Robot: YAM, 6 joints.
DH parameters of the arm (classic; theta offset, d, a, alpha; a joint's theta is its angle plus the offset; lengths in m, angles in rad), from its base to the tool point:
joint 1: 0 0.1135 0.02 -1.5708
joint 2: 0 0 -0.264 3.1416
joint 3: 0.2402 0 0.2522 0
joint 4: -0.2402 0 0.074 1.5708
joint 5: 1.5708 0 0 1.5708
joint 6: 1.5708 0.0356 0 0
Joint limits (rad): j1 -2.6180..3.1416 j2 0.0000..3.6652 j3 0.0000..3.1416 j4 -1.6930..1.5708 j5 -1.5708..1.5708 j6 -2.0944..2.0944
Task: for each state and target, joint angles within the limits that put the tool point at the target. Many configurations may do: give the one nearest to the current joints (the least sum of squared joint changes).
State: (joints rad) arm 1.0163 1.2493 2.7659 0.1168 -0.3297 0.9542
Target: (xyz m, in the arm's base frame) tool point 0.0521 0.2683 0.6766
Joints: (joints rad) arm 1.3384 1.8286 2.6502 0.1264 -0.3165 0.9542
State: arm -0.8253 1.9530 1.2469 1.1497 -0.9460 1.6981
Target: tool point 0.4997 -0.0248 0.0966
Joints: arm -0.1054 2.4733 1.4361 1.0361 -0.9021 1.6981
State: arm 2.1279 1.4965 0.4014 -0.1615 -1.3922 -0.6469
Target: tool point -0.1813 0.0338 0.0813
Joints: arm 2.7666 1.6390 0.3713 -0.1449 -1.3813 -0.6469
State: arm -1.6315 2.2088 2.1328 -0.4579 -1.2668 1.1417
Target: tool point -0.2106 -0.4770 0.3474
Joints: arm -2.0504 2.2914 2.3057 -0.3428 -1.2051 1.1417
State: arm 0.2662 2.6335 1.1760 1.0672 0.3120 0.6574
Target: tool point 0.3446 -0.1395 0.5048
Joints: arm -0.3511 1.7849 1.6891 1.2250 0.3574 0.6574
